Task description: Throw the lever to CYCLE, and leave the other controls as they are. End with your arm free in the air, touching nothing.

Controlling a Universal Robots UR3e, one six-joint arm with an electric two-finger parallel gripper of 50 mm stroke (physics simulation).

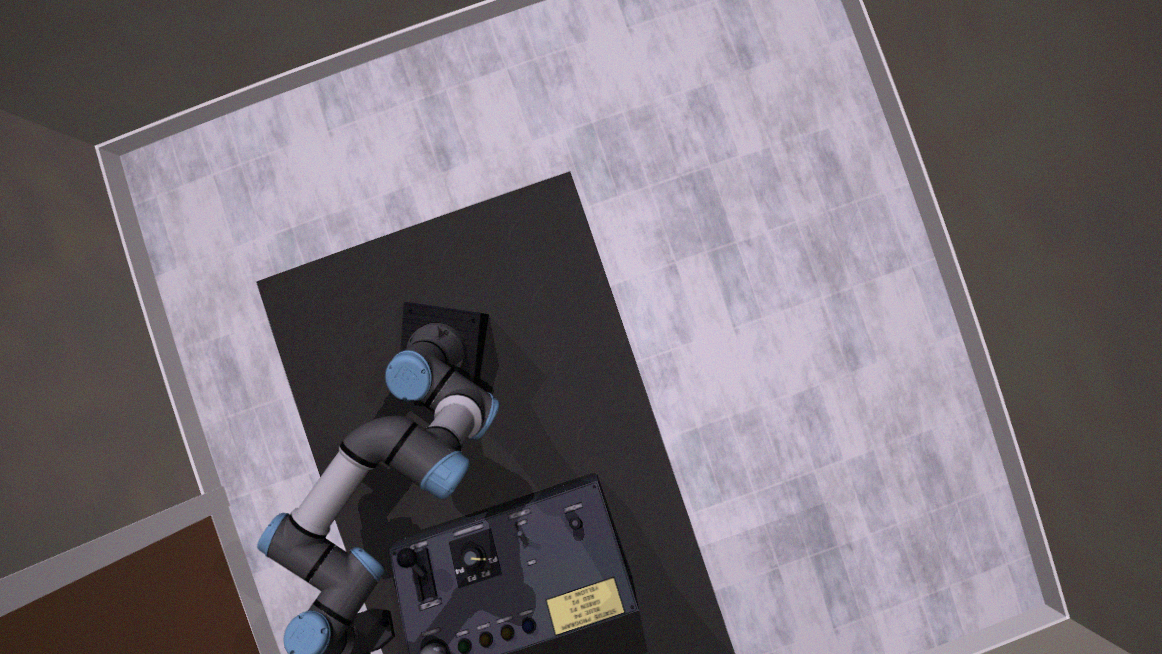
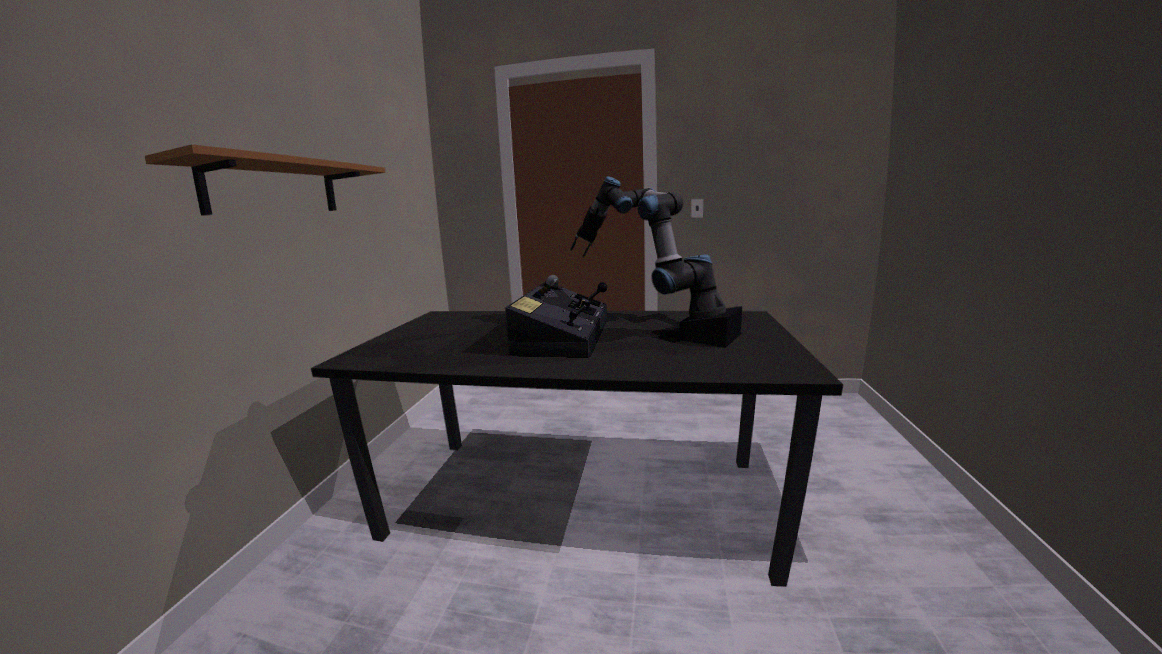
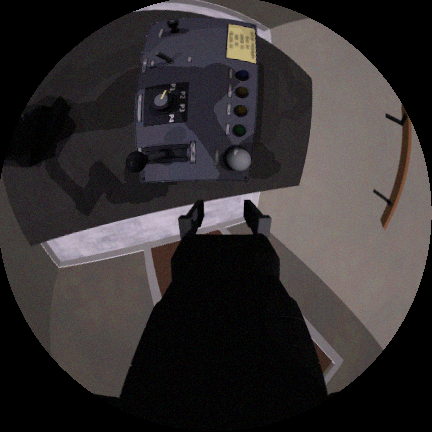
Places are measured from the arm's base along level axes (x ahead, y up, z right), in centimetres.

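Where they show: gripper, fingertip midpoint: (image 2: 577, 252) (image 3: 223, 207); arm's base, link origin: (image 1: 437, 351) (image 2: 707, 314).
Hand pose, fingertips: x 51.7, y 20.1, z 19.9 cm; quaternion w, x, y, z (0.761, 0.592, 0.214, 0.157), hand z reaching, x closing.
Things, the pixels of their top centre, and the offset from my fingertips. "*": a spot on its surface instead.
- black ball knob, top centre: (image 3: 149, 160) (image 1: 407, 573) (image 2: 595, 282) dz -4.1, dx -8.2, dy -11.7 cm
- small white label, surface spot: (image 3: 193, 151) (image 1: 430, 605) * dz -4.9, dx +1.6, dy -17.0 cm
- rotary selector, top centre: (image 3: 163, 98) (image 1: 470, 562) (image 2: 583, 298) dz -16.3, dx -6.1, dy -15.6 cm
- grey dome, surface spot: (image 3: 238, 158) (image 2: 556, 276) * dz -4.9, dx +8.2, dy -9.2 cm
- toggle, top centre: (image 1: 521, 540) (image 3: 164, 51) dz -28.2, dx -7.9, dy -15.5 cm
- small black knob, top centre: (image 1: 574, 523) dz -40.2, dx -8.9, dy -15.0 cm
- yellow note, surface spot: (image 1: 585, 606) (image 3: 241, 40) * dz -38.0, dx +8.2, dy -13.4 cm
The control box (image 1: 520, 597) (image 2: 548, 334) (image 3: 202, 102) is dark and stands on the table. Its lever has a black ball knob (image 1: 406, 557) (image 2: 601, 287) (image 3: 136, 161). The lever leans toward the slot end nearer the arm's base, away from the small white label (image 1: 429, 603) (image 3: 193, 151) at the other end; its text is too small to read. My gripper (image 2: 579, 251) (image 3: 223, 207) is open and empty, in the air above the box and apart from the lever. The rotary selector (image 1: 473, 558) (image 3: 161, 101) has its yellow pointer toward P1.
The box also bears a grey dome (image 2: 552, 280) (image 3: 238, 158), several coloured round buttons, a toggle (image 1: 522, 537) (image 3: 164, 57), a small black knob (image 1: 575, 523) (image 3: 173, 25) and a yellow note (image 1: 585, 606) (image 3: 241, 43). A wall shelf (image 2: 268, 162) (image 3: 400, 170) is at the side.
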